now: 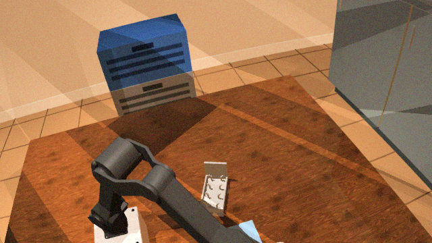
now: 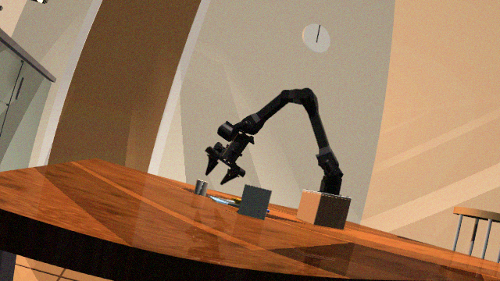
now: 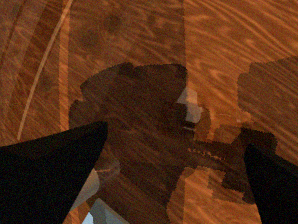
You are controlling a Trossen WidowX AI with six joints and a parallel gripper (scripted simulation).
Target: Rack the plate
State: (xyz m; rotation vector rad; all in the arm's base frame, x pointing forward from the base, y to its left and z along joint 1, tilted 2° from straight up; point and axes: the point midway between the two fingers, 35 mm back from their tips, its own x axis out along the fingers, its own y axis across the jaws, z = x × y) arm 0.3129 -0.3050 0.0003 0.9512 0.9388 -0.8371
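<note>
Right now my gripper tip is 5 cm past the yellow plate, 21 cm to the right of it and 4 cm above it. Also, from my gripper tip: blue spoon: 14 cm behind, 20 cm to the left, 6 cm below; white cup: 7 cm ahead, 12 cm to the left, 3 cm below; light blue mat: 3 cm behind, 20 cm to the left, 6 cm below.
</note>
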